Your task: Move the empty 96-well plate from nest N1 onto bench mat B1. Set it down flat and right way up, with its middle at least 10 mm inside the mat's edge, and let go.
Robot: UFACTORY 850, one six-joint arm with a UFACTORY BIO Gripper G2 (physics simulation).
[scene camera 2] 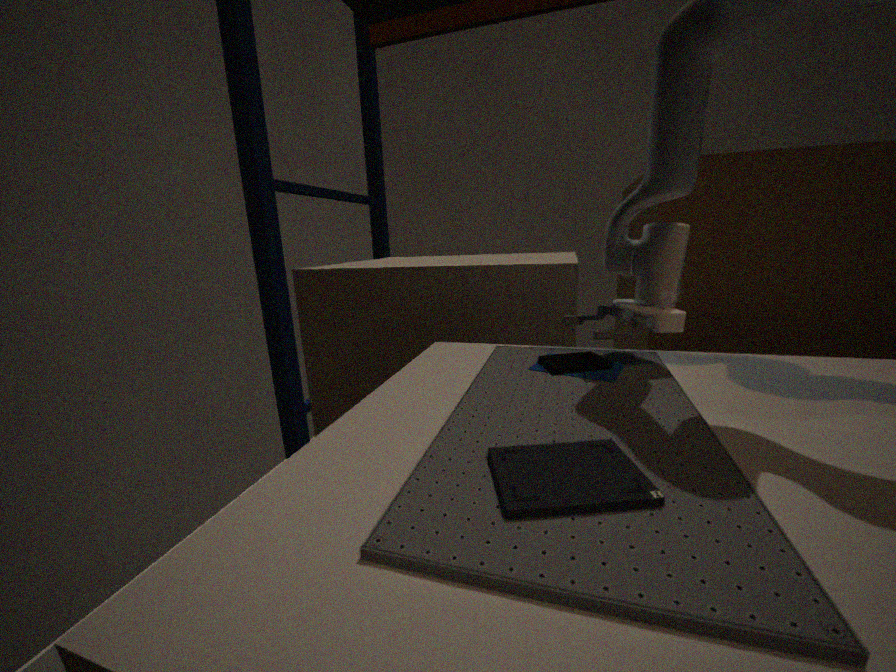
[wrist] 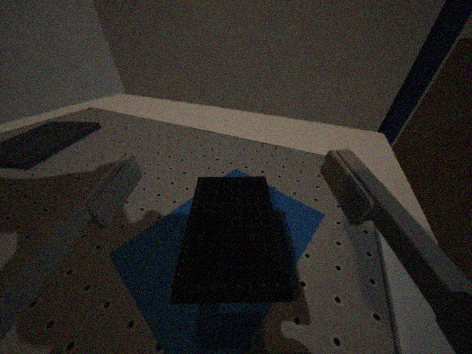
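Observation:
The black 96-well plate [scene camera 2: 575, 362] [wrist: 235, 245] lies flat on the blue bench mat [scene camera 2: 615, 371] [wrist: 304, 212]. It is turned relative to the mat, its middle is over the mat and some of its corners reach past the mat's edges. Its top is very dark; the wells barely show. My gripper [scene camera 2: 584, 326] [wrist: 231, 189] is open and empty above the plate, with a finger on each side in the wrist view and a gap to both long sides. The dark nest [scene camera 2: 571, 477] [wrist: 45, 142] holds no plate.
Mat and nest are on a grey perforated board [scene camera 2: 434, 535] [wrist: 170, 150] on the pale table [scene camera 2: 289, 564]. A large box-like block [scene camera 2: 434, 311] stands beyond the table, and a blue upright frame [scene camera 2: 260, 217] [wrist: 425, 60] stands off its side. The arm's shadow crosses the board.

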